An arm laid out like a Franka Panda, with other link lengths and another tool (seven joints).
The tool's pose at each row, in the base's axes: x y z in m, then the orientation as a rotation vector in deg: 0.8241, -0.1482, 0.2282, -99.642, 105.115, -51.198; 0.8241, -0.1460, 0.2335, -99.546, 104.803, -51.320; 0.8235, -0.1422, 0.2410, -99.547, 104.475, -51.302; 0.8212, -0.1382, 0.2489, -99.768, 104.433, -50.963; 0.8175, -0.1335, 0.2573, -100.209, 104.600, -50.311; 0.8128, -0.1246, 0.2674, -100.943, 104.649, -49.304; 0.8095, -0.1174, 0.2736, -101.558, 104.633, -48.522; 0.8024, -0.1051, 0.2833, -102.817, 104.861, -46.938; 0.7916, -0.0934, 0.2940, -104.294, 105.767, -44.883
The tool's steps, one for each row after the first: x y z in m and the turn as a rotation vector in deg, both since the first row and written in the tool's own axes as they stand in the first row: -0.0016, -0.0038, -0.0039, 0.276, -0.107, -0.052; -0.0045, -0.0089, -0.0101, 0.468, -0.301, -0.136; -0.0074, -0.0130, -0.0177, 0.276, -0.515, -0.207; -0.0108, -0.0165, -0.0268, -0.253, -0.784, -0.287; -0.0181, -0.0206, -0.0383, -0.975, -1.303, -0.505; -0.0242, -0.0228, -0.0460, -1.529, -1.726, -0.720; -0.0347, -0.0250, -0.0595, -2.823, -2.420, -1.099; -0.0441, -0.0253, -0.0762, -4.796, -2.971, -1.332
